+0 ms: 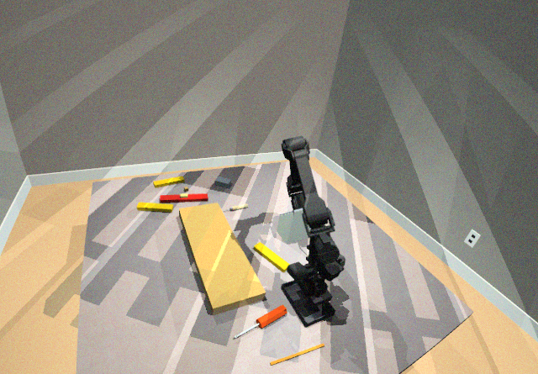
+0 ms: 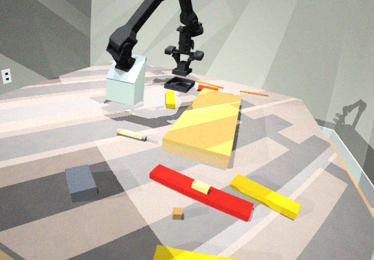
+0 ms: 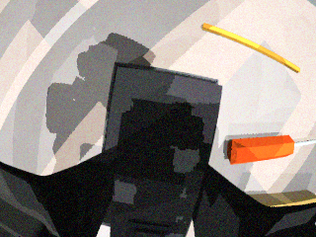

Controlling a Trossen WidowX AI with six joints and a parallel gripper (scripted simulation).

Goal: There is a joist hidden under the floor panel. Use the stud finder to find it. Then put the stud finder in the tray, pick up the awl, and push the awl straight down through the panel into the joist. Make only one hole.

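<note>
Now: gripper tip 10 mm to the left of the black tray and 80 mm above it. Round my gripper tip: stud finder: 20 mm to the right, 20 mm above; then awl: 100 mm ahead, 570 mm to the right, 90 mm below; then red level: 320 mm ahead, 690 mm to the right, 80 mm below.
</note>
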